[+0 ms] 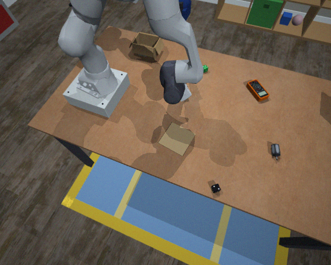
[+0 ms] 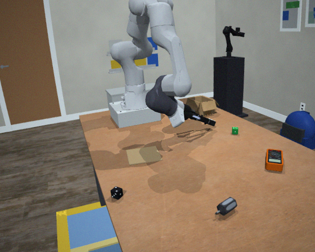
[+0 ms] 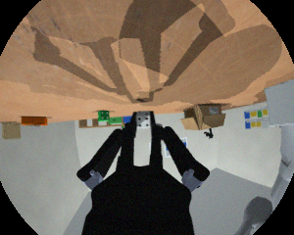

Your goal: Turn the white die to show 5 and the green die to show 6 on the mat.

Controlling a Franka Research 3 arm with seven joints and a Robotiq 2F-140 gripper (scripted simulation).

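Now: hand 120 mm short of the green die, 90 mm to the right of it and 30 mm above it. Round my hand: tan mat 410 mm to the right, 100 mm ahead, 50 mm below; then cardboard box 280 mm behind, 140 mm to the left; then white die 20 mm to the left, 10 mm below.
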